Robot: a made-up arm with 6 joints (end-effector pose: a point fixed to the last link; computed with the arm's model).
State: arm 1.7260 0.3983 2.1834 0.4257 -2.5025 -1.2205
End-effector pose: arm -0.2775 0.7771 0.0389 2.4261 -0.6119 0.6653
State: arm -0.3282 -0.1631 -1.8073 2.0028 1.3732 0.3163
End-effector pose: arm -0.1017 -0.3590 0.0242 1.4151 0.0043 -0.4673
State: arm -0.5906 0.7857 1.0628 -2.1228 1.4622 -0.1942
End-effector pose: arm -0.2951 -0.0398 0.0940 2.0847 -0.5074 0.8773
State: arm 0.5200 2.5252 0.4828 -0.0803 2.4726 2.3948
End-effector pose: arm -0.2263 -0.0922 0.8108 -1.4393 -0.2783 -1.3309
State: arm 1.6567 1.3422 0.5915 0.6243 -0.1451 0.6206
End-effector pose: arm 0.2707 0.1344 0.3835 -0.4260 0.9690 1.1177
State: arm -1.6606 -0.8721 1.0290 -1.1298 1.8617 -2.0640
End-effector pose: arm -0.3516 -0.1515 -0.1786 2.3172 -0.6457 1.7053
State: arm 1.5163 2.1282 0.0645 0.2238 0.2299 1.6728
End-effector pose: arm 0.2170 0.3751 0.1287 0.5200 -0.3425 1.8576
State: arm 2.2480 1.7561 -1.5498 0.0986 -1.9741 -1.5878
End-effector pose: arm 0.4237 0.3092 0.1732 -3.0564 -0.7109 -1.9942
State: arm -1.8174 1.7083 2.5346 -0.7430 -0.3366 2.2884
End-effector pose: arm -0.5485 -0.5407 -0.3186 2.8709 0.5393 1.8659
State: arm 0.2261 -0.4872 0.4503 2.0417 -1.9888 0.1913
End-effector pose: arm -0.2589 -0.5284 0.3178 0.2046 -0.2926 -0.5155
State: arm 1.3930 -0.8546 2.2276 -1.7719 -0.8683 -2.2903
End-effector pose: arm -0.1990 0.8259 0.4316 -0.2785 0.0297 -3.0284
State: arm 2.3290 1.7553 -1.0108 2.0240 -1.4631 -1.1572
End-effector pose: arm 0.0551 0.7536 -0.2062 2.2882 0.4218 -0.4375
